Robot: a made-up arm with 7 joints.
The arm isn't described. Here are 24 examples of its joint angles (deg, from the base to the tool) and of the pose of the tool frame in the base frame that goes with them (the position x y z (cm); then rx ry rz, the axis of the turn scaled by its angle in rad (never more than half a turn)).
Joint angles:
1: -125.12 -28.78 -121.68 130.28 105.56 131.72 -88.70
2: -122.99 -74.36 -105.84 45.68 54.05 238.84 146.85
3: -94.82 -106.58 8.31 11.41 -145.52 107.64 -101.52
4: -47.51 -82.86 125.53 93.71 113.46 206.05 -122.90
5: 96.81 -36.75 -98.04 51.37 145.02 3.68 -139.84
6: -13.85 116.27 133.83 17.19 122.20 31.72 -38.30
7: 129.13 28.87 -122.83 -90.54 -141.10 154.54 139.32
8: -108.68 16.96 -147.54 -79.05 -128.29 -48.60 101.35
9: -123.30 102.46 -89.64 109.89 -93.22 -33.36 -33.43
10: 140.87 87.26 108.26 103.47 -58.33 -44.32 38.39
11: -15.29 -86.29 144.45 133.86 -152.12 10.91 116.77
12: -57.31 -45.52 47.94 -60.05 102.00 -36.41 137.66
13: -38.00 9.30 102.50 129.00 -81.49 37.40 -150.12
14: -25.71 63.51 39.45 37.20 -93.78 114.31 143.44
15: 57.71 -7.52 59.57 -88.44 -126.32 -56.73 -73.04
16: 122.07 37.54 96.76 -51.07 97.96 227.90 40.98
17: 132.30 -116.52 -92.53 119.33 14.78 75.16 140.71
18: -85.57 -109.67 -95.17 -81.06 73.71 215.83 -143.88
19: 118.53 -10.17 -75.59 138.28 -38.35 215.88 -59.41
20: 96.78 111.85 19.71 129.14 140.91 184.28 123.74
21: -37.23 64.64 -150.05 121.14 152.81 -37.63 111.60
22: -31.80 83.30 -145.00 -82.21 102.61 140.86 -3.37
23: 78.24 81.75 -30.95 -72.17 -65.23 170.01 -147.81
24: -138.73 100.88 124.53 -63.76 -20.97 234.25 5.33
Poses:
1: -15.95 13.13 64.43 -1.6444 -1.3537 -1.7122
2: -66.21 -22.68 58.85 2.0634 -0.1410 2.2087
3: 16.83 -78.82 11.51 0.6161 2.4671 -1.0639
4: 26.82 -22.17 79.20 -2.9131 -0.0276 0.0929
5: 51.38 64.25 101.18 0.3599 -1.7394 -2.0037
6: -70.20 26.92 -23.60 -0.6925 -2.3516 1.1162
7: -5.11 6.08 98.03 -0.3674 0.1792 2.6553
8: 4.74 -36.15 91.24 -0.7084 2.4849 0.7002
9: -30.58 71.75 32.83 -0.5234 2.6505 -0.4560
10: 2.73 -63.91 39.24 -0.5341 -0.5385 -2.0188
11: 11.28 3.32 97.30 -1.2754 0.1518 -1.1838
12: -2.44 -33.98 130.74 -1.5420 0.6403 -0.0821
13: 4.37 54.27 65.58 -1.5463 1.4322 -1.0855
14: -61.58 52.77 76.63 -0.2177 -1.3152 -2.0691
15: 25.11 -42.28 73.71 -1.9439 -0.6839 -0.4026
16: 49.52 -37.85 89.37 1.3489 -1.1841 -1.6468
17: 16.66 66.32 37.67 -1.4493 0.6140 -1.9108
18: 16.97 -53.57 10.28 -0.1237 -0.4815 0.5615
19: 25.09 18.65 75.40 0.4767 -0.9248 -2.7876
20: -12.22 -30.98 43.75 0.9267 1.8235 1.8111
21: -62.74 -20.13 26.84 0.1107 -0.8425 -0.8560
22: -47.53 39.15 70.70 -0.8863 1.3062 1.0682
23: -20.81 -37.35 32.01 1.1360 -1.3835 -2.0089
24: 36.95 57.80 51.18 1.8702 -0.2845 -0.5536
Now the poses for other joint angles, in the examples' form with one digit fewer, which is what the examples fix.
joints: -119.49 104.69 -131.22 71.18 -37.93 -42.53 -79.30
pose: -7.8 63.8 -12.0 0.611 -1.820 2.221
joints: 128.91 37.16 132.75 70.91 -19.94 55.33 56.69
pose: 25.5 -74.7 91.1 0.995 -1.899 0.597
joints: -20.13 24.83 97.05 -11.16 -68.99 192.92 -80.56
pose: -34.3 -11.4 105.7 -1.752 -1.739 0.992
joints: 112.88 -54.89 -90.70 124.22 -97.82 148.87 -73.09
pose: 18.8 59.1 53.3 -1.304 2.406 0.188
